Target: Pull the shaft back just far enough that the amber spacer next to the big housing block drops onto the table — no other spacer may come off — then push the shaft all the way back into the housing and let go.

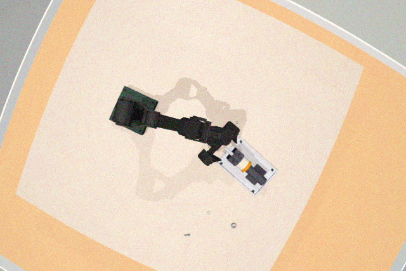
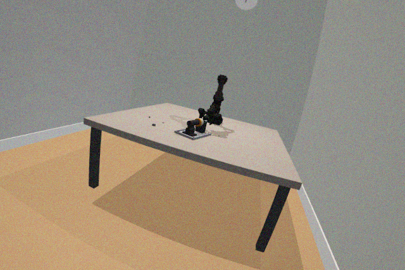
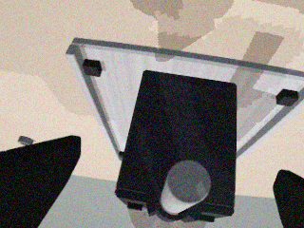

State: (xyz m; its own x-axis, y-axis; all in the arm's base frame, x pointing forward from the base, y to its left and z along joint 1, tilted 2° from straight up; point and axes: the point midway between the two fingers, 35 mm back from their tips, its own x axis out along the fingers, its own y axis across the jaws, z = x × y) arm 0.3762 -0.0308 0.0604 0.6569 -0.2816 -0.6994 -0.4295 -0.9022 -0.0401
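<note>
Right now my gripper tip is 60 mm short of the cream spacer, 30 mm to the left of it and 10 mm below it. Also, from my gripper tip: shaft (60 mm ahead, 30 mm to the right, 10 mm above); then amber spacer (90 mm ahead, 40 mm to the right, 10 mm above).
</note>
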